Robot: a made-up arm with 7 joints.
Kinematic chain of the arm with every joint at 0, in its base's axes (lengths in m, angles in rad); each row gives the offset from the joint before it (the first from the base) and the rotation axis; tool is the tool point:
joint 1: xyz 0 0 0 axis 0 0.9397 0.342
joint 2: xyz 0 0 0 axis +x
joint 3: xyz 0 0 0 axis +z
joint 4: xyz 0.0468 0 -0.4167 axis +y
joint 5: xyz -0.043 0 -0.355 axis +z
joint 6: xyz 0 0 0 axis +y
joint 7: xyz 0 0 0 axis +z
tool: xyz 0 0 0
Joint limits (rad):
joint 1: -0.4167..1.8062
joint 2: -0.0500..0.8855
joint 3: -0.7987..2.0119
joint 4: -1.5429..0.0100
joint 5: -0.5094..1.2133
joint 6: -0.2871..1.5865
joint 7: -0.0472..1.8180
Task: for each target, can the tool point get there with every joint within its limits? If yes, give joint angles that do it. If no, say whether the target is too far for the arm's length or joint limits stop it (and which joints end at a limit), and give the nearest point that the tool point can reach.
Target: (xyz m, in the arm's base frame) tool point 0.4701 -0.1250 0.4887
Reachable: no: joint limits stop it (at a limit: joint 1, joint 2, joint 4) | nearest point 0.4929 0.3694 -0.0379 | short by 0.723 m
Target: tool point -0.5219 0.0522 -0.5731
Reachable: yes | joints 0.8679 0.1876 -0.2601 -0.2422 0.3535 1.3834 1.1308
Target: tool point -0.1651 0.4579 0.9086
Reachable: no: too far | nearest point -0.2414 0.4615 0.4083 | short by 0.506 m
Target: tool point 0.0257 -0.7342 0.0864
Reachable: no: joint limits stop it (at a limit: joint 1, joint 2, joint 3, joint 4) | nearest point 0.3855 -0.3581 -0.3226 | short by 0.662 m
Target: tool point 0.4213 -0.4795 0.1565
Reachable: no: joint limits stop it (at a limit: joint 1, joint 2, joint 4) | nearest point 0.4213 -0.3268 -0.3107 | short by 0.492 m
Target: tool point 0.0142 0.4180 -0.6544
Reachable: yes | joints -0.0083 0.4820 1.4535 -0.1785 0.4755 1.1951 0.4497
